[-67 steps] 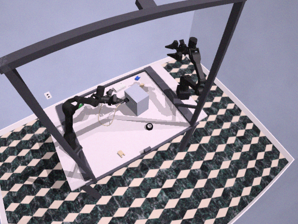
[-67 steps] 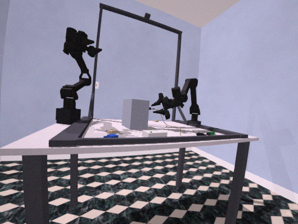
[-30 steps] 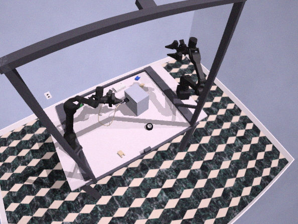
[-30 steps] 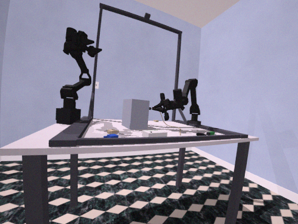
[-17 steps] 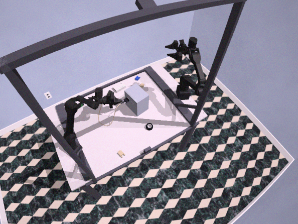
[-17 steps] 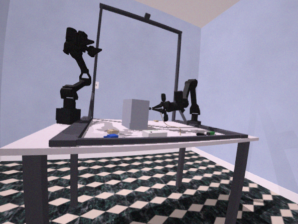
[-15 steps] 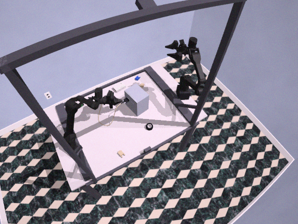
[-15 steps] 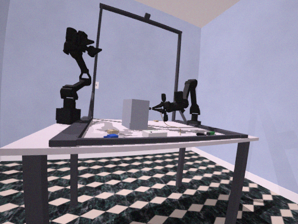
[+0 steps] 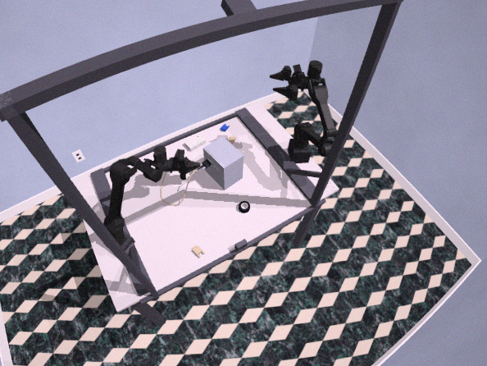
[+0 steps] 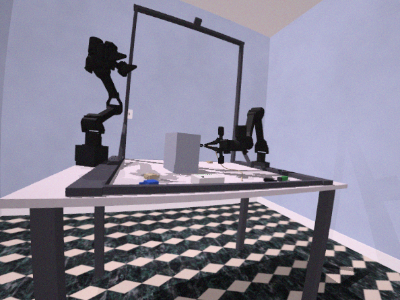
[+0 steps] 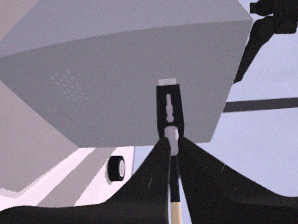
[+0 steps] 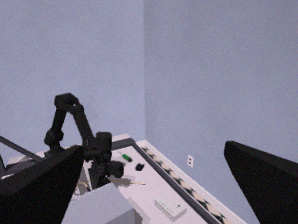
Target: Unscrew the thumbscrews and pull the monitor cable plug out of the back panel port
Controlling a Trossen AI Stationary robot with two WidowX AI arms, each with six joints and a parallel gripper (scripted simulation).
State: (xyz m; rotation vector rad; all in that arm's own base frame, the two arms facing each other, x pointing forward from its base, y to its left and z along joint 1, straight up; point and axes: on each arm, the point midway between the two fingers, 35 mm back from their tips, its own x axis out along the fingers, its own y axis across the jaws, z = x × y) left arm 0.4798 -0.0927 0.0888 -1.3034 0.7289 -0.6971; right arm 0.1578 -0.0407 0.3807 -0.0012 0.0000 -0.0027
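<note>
Right now the grey box is 40 mm behind my left hand, 150 mm to the right of it and 40 mm below it.
</note>
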